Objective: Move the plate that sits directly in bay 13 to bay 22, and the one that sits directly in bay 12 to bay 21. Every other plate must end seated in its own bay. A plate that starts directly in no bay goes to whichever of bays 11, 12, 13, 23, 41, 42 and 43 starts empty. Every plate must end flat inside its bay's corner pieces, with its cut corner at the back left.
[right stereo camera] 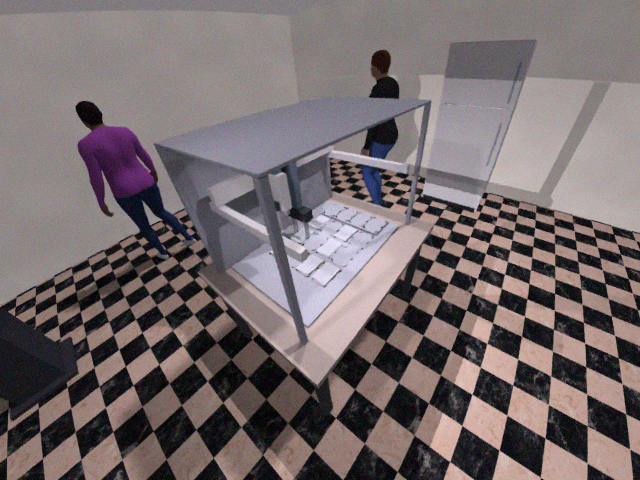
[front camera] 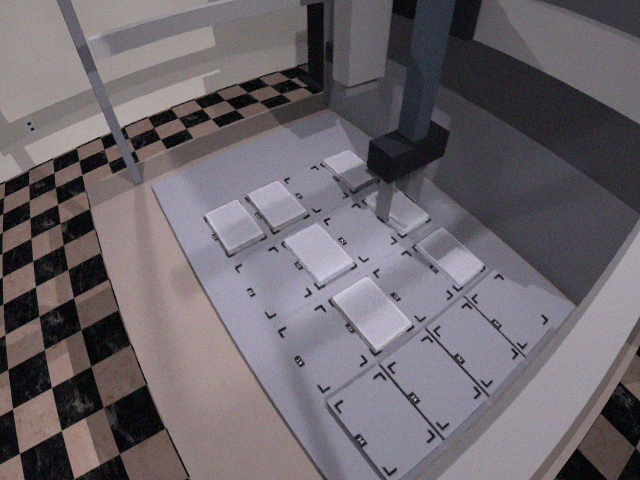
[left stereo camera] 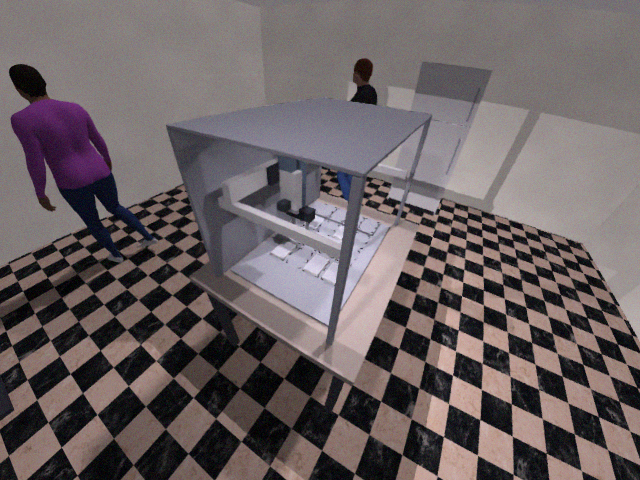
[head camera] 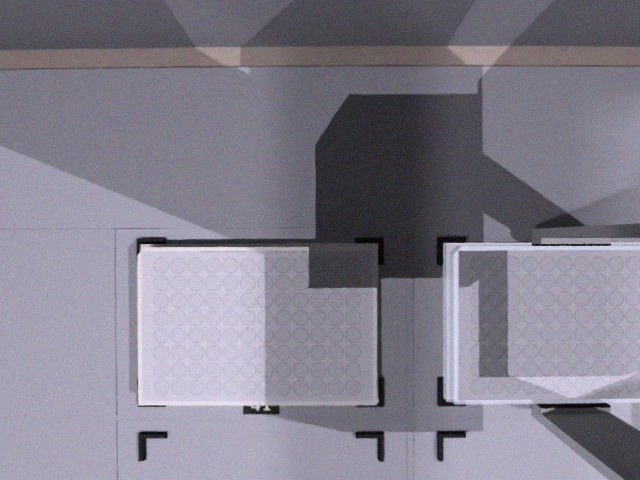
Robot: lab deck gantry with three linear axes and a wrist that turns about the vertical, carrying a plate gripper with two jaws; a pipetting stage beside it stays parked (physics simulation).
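Frame: origin at the robot's base, x ahead, y left, z up, level; millimetres.
Seen in the pictures: gripper, fingertip midpoint: (right stereo camera: 302, 234) (front camera: 396, 208) (head camera: 565, 322); robot's base at its link origin: (right stereo camera: 324, 286) (front camera: 205, 218).
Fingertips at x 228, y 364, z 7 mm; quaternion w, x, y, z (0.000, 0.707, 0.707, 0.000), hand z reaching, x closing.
Observation:
Pixels of each thing's top centre, then the offset from my fingertips to it. "spot": a spot on its surface instead.
- white plate at its top centre: (head camera: 573, 325) (front camera: 397, 206) (right stereo camera: 302, 233) dx +0, dy +0, dz +7 mm
- bay 41 at a spot on its surface: (head camera: 227, 330) (front camera: 346, 164) spot: dx -179, dy -2, dz +7 mm
- bay 43 at a spot on its surface: (front camera: 450, 258) spot: dx +171, dy -9, dz +7 mm
- bay 11 at a spot on its surface: (front camera: 235, 227) spot: dx -150, dy -322, dz +7 mm
- bay 21 at a spot on its surface: (front camera: 276, 205) spot: dx -154, dy -218, dz +7 mm
- bay 22 at a spot on its surface: (front camera: 318, 253) spot: dx +7, dy -218, dz +7 mm
- bay 23 at a spot on its surface: (front camera: 371, 313) spot: dx +168, dy -218, dz +7 mm
My gripper (front camera: 401, 209) (head camera: 573, 324) has its jaws down at the long edges of the white plate (front camera: 409, 212) (head camera: 563, 330) in bay 42. Both pads meet its edges in the head view; it looks shut on it. That plate lies level between the corner pieces at deck height; its right part is outside the head view. Other white plates lie in bay 41 (front camera: 350, 170) (head camera: 227, 330), bay 43 (front camera: 450, 258), bay 11 (front camera: 235, 227), bay 21 (front camera: 276, 205), bay 22 (front camera: 318, 253) and bay 23 (front camera: 371, 313). Bays 12 (front camera: 251, 291) and 13 (front camera: 298, 360) hold no plate.
The parked pipetting stage (front camera: 360, 46) hangs behind and left of the gripper. Bays 31, 32 and 33 show no plates. Enclosure posts (left stereo camera: 347, 258) (right stereo camera: 281, 258) stand at the deck's corners. Two people (left stereo camera: 62, 139) (right stereo camera: 116, 165) stand outside the enclosure.

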